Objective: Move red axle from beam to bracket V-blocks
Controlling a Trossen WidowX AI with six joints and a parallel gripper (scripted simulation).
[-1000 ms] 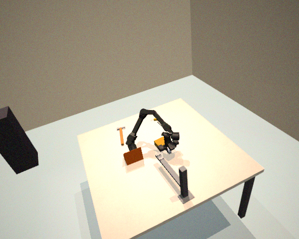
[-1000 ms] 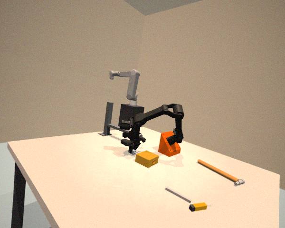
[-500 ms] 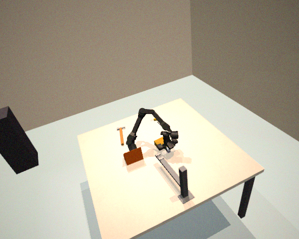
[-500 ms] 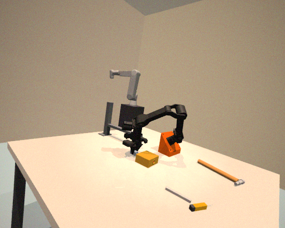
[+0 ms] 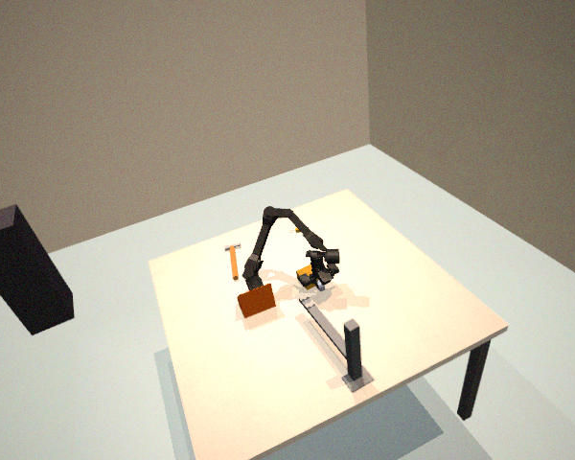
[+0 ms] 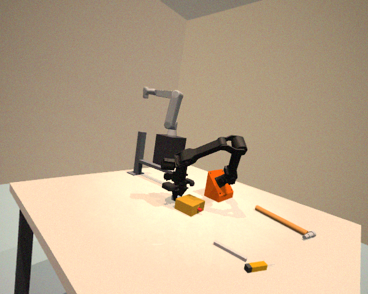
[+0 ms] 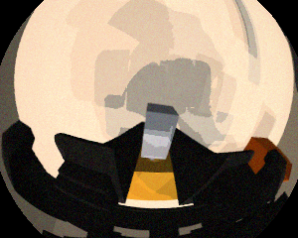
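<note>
Now: the yellow beam 8 cm to the left of my gripper tip and 1 cm above it. The rest, counted from my gripper tip: small grey block 2 cm to the left, 1 cm above; then grey rod 14 cm ahead, 37 cm to the left, 1 cm below; then yellow-handled tool 14 cm ahead, 47 cm to the left, 1 cm below.
</note>
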